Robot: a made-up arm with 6 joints.
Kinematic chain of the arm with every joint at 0, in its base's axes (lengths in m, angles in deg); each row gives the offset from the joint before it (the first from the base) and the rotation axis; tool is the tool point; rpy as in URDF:
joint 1: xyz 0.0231 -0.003 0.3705 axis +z
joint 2: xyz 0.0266 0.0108 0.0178 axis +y
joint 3: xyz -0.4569 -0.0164 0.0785 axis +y
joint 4: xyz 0.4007 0.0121 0.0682 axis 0.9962 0 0.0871
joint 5: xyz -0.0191 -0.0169 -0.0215 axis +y
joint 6: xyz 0.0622 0.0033 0.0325 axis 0.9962 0 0.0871
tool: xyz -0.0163 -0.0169 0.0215 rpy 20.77 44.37 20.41
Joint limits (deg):
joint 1: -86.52..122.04
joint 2: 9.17..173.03
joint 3: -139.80..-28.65
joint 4: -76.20..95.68
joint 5: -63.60..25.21
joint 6: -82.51..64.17
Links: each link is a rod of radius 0.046 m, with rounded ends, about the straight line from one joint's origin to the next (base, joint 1, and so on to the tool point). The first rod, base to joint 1, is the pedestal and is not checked.
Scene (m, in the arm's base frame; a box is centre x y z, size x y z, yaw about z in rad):
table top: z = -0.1
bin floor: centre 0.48 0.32 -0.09 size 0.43 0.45 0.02 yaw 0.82
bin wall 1: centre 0.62 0.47 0 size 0.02 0.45 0.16 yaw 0.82
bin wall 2: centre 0.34 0.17 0 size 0.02 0.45 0.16 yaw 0.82
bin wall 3: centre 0.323 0.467 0 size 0.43 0.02 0.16 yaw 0.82
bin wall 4: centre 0.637 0.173 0 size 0.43 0.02 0.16 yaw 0.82
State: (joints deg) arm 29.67 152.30 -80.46 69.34 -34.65 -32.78
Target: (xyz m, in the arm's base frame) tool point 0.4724 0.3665 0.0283
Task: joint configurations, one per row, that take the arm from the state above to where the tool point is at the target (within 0.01 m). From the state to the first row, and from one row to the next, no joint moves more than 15 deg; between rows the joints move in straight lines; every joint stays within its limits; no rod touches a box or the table.
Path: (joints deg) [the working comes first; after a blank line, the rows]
Joints at the target: 44.30 166.69 -79.33 69.23 -32.23 -32.97
Straight joint move there: clear.

1: 44.30 166.69 -79.33 69.23 -32.23 -32.97

